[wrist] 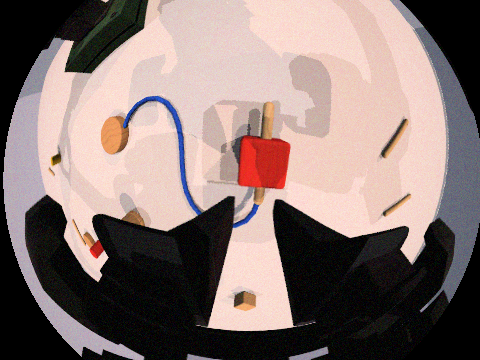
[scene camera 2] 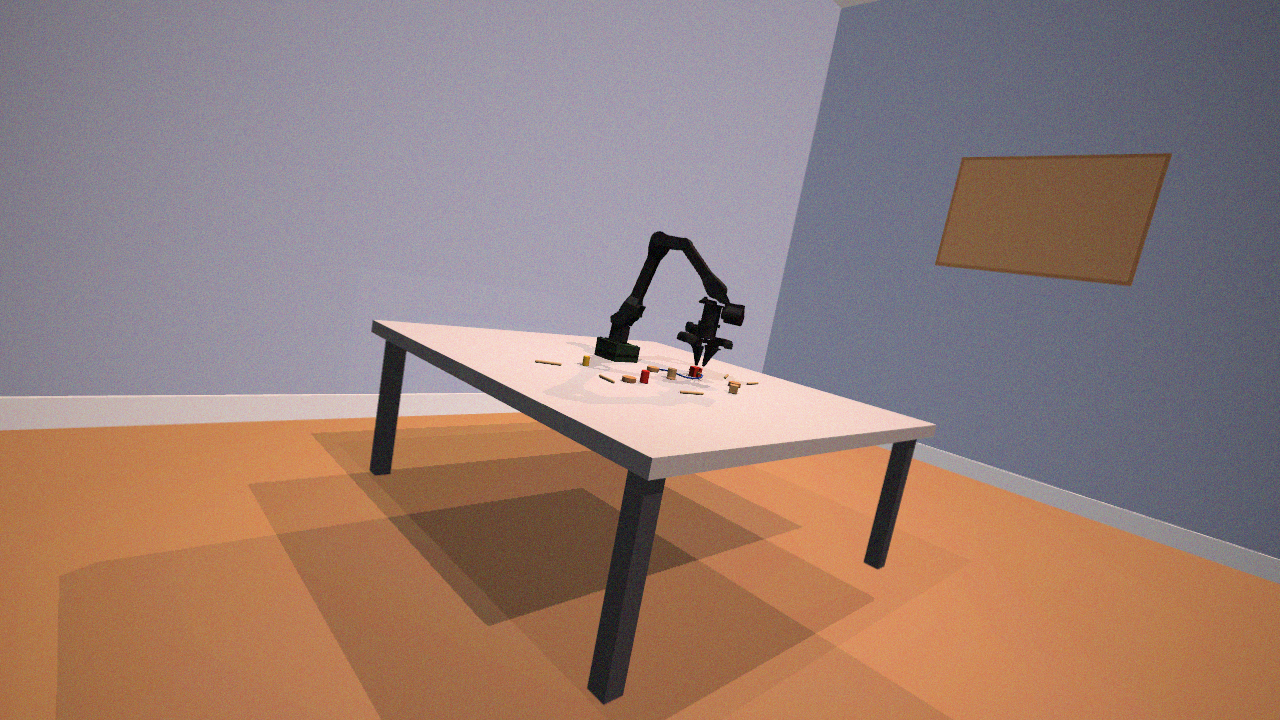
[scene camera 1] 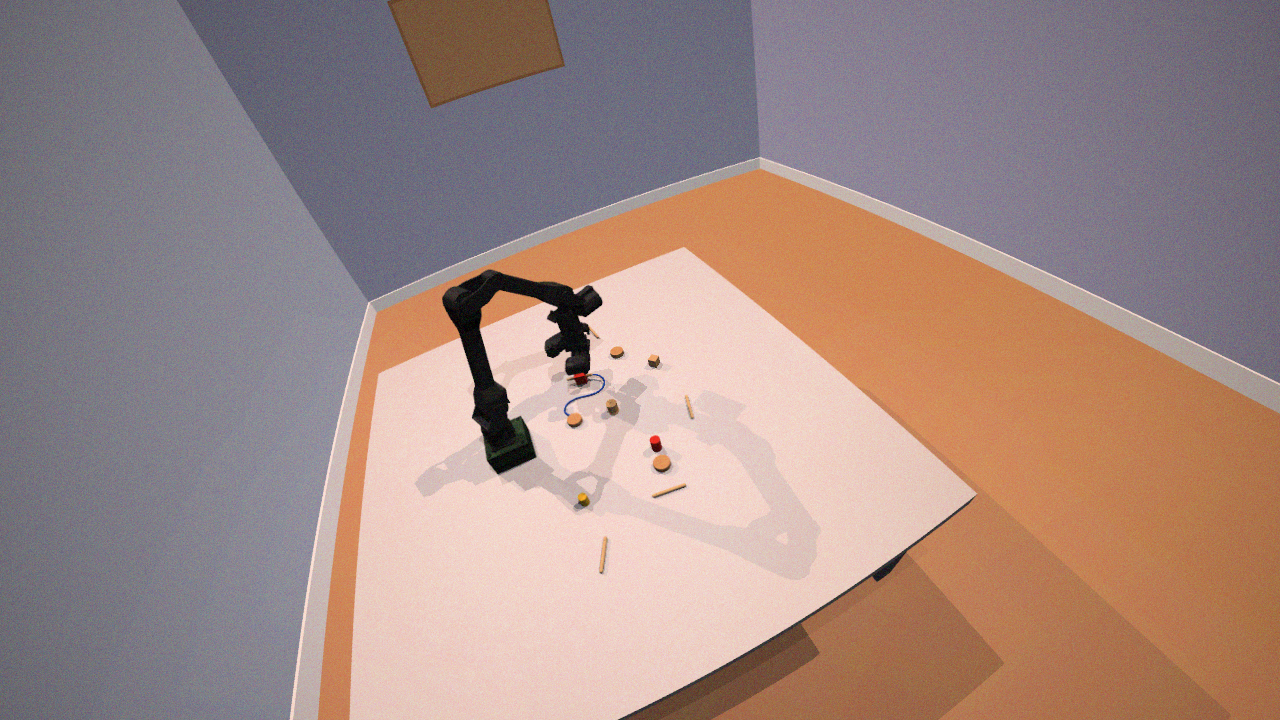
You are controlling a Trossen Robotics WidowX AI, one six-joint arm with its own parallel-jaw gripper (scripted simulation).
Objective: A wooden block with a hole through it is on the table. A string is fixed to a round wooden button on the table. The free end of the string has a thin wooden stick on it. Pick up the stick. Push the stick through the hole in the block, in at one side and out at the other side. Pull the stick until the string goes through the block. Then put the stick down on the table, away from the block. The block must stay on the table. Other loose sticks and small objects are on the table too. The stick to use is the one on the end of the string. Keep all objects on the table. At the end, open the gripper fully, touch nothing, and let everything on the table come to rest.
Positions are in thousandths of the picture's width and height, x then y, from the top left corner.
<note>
In view: the gripper (scene camera 1: 458,515), a red block (wrist: 549,454) and a round wooden button (wrist: 239,382).
The gripper shows as well in the wrist view (wrist: 530,568) and in scene camera 2 (scene camera 2: 546,509).
</note>
